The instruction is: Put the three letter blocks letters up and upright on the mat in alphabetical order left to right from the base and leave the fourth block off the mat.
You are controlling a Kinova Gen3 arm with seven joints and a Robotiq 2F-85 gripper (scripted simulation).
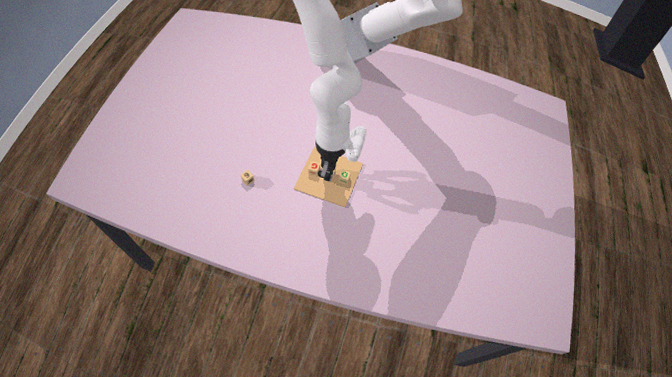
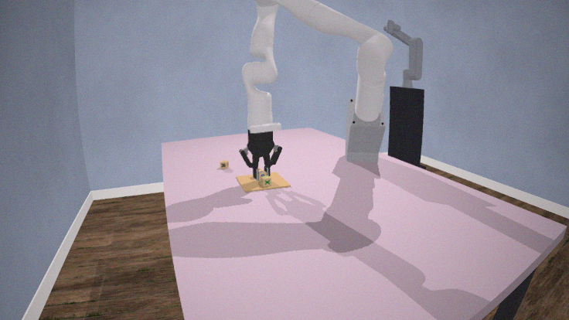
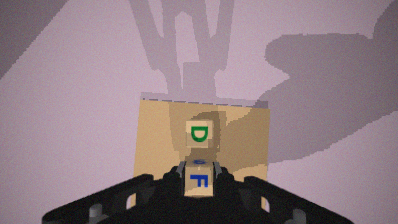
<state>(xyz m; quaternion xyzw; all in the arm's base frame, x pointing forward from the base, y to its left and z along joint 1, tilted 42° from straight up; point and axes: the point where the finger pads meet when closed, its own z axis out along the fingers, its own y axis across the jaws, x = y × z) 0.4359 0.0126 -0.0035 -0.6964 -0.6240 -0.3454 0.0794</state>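
Right now my hand is 1 cm above the blue N block. Round my hand: green D block (4 cm to the left, 1 cm below); then tan mat (3 cm below).
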